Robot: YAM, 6 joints.
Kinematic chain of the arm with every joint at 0, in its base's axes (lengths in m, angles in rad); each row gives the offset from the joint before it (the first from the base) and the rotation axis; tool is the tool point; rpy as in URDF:
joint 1: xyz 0 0 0.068 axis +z
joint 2: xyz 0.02 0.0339 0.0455 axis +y
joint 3: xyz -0.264 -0.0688 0 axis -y
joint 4: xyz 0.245 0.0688 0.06 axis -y
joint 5: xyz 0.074 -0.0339 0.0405 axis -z
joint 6: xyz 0.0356 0 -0.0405 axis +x
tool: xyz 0 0 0 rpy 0 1.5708 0
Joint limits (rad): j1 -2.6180..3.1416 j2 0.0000..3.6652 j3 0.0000..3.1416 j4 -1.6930..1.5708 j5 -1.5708..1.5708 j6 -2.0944..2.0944
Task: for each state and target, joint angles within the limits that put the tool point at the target. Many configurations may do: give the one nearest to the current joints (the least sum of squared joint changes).
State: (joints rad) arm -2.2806 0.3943 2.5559 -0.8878 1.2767 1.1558
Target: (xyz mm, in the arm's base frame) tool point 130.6 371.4 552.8
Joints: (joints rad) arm -1.9782 0.7137 2.8496 -0.2359 0.8725 1.1558
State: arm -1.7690 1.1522 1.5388 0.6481 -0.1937 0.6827
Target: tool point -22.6 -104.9 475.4
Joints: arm -1.8463 0.6583 0.9185 0.5561 -0.1918 0.6827
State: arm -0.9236 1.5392 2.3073 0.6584 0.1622 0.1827
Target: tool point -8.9 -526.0 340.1
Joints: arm -1.5738 2.1666 1.8630 0.5267 0.2073 0.1827
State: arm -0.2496 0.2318 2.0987 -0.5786 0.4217 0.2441
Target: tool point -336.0 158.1 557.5
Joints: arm -0.4715 0.5268 2.4807 -0.2363 0.3373 0.2441
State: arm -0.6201 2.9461 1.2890 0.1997 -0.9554 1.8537
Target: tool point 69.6 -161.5 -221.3
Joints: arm -1.3173 3.1546 1.0520 0.1346 -0.8551 1.8537
